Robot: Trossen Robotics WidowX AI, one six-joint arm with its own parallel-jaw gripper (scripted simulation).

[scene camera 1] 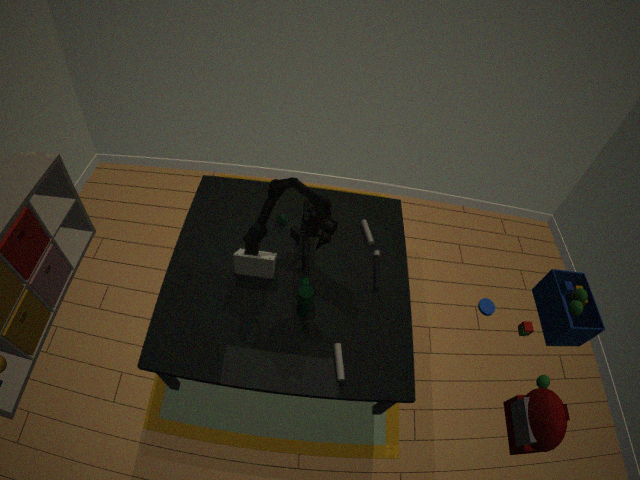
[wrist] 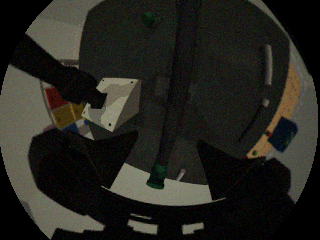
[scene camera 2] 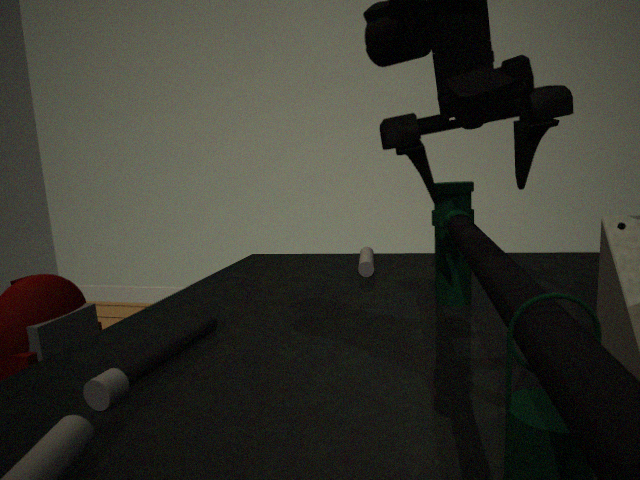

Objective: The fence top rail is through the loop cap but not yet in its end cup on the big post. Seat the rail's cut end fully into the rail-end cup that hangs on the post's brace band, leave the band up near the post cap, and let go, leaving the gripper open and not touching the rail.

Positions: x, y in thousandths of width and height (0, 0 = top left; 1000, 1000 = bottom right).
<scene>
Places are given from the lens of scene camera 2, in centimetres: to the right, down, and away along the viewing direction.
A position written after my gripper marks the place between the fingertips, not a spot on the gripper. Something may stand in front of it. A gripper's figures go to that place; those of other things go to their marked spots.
my gripper (scene camera 2: 746, 407): 18, -5, 48
dark top rail (scene camera 2: 916, 799): 11, 6, 17
green post (scene camera 2: 709, 572): 22, 6, 71
The marked spots on the green post and the dark top rail are 55 cm apart.
</scene>
